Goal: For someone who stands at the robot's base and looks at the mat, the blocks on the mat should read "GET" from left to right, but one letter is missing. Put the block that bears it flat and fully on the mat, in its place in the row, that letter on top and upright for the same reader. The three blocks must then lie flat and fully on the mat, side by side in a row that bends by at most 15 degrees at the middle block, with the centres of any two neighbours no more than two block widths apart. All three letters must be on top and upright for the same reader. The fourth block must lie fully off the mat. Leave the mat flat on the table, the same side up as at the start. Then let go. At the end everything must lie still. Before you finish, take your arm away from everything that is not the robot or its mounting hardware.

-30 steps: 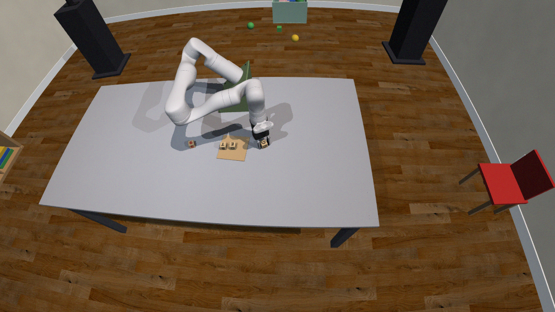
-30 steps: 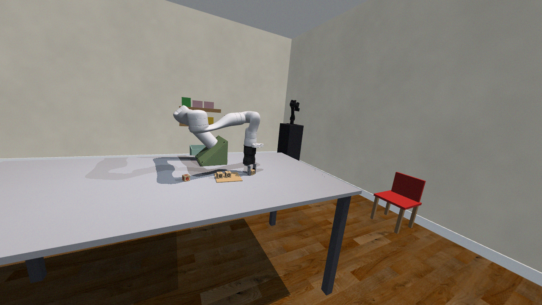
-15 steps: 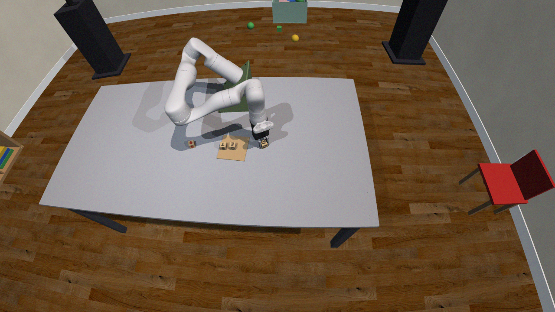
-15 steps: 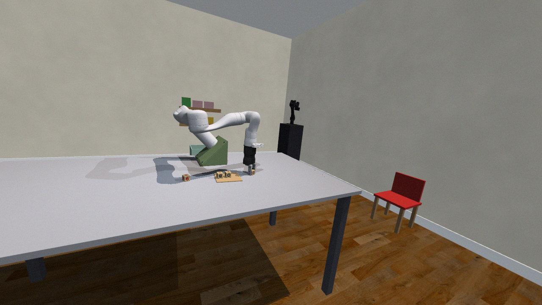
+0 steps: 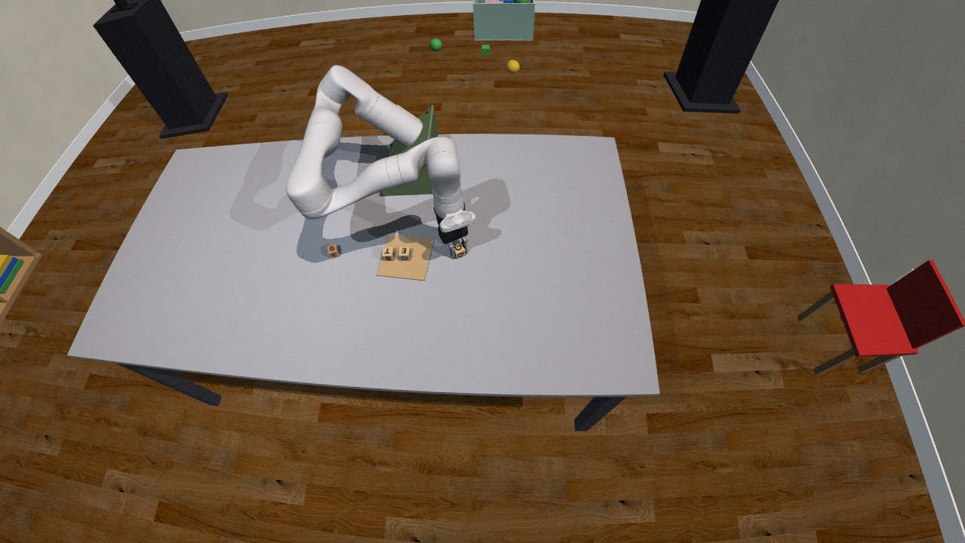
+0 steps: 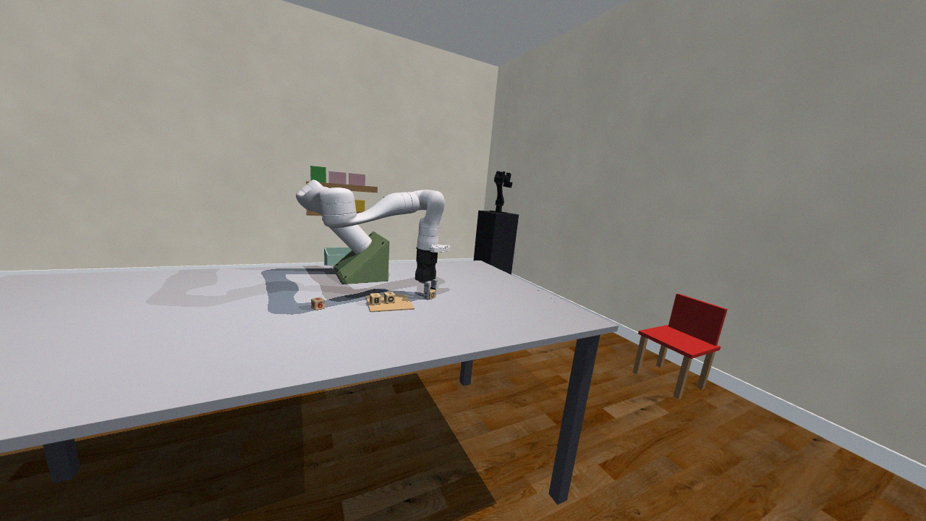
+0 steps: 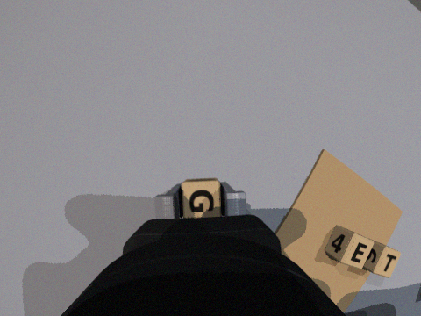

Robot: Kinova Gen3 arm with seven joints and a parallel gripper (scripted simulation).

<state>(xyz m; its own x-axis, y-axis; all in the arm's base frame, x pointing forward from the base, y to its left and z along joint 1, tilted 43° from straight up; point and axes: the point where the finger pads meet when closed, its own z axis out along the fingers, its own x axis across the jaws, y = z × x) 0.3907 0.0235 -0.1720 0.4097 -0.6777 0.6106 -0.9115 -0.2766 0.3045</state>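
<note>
My gripper is now 15 cm to the left of the tan mat and 2 cm above it. Also, from my hand: G block right at my hand.
</note>
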